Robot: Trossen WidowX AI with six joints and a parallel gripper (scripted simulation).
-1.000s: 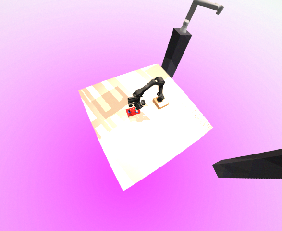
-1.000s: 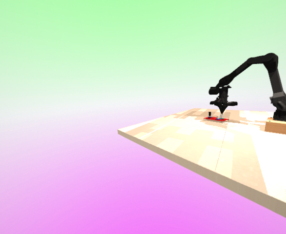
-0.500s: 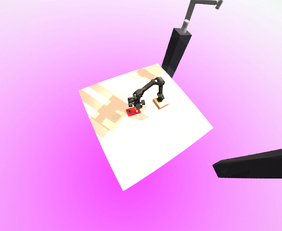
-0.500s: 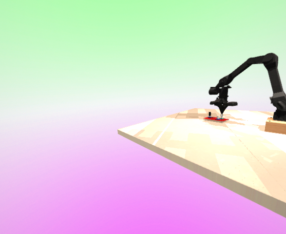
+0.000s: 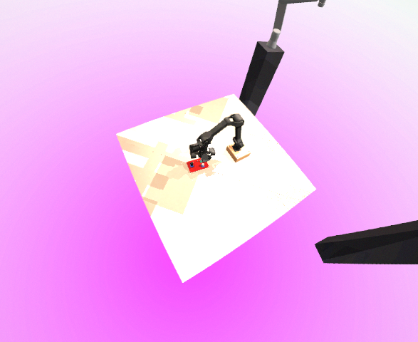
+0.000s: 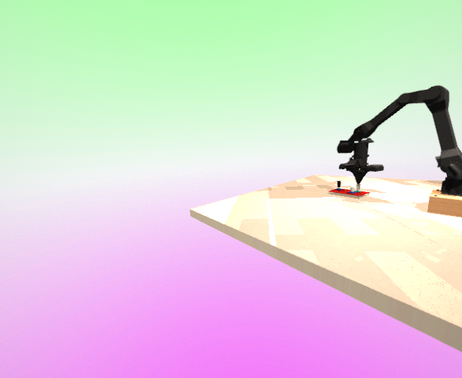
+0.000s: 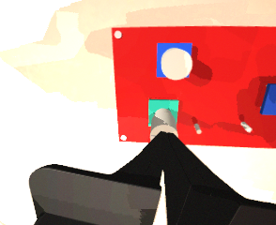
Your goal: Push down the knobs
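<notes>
Now: gripper tip 10 mm above the grey knob. Also, from my gripper tip: black knob 90 mm ahead, 20 mm to the left, 10 mm below.
</notes>
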